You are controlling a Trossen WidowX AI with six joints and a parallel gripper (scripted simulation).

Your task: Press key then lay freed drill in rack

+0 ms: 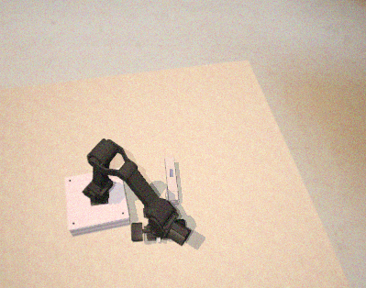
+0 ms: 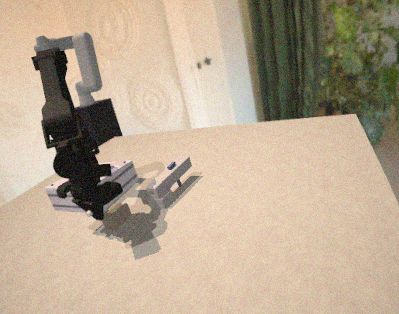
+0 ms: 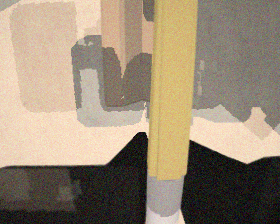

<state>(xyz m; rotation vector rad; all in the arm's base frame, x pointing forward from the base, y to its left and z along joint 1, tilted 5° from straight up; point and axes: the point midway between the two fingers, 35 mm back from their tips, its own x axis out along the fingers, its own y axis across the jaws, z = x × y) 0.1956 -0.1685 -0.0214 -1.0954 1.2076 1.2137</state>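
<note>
The tan rack lies 50 mm to the left of my gripper tip and 30 mm below it. From my gripper tip the other things lie so: blue key: 240 mm to the left, 80 mm ahead, 10 mm above.
</note>
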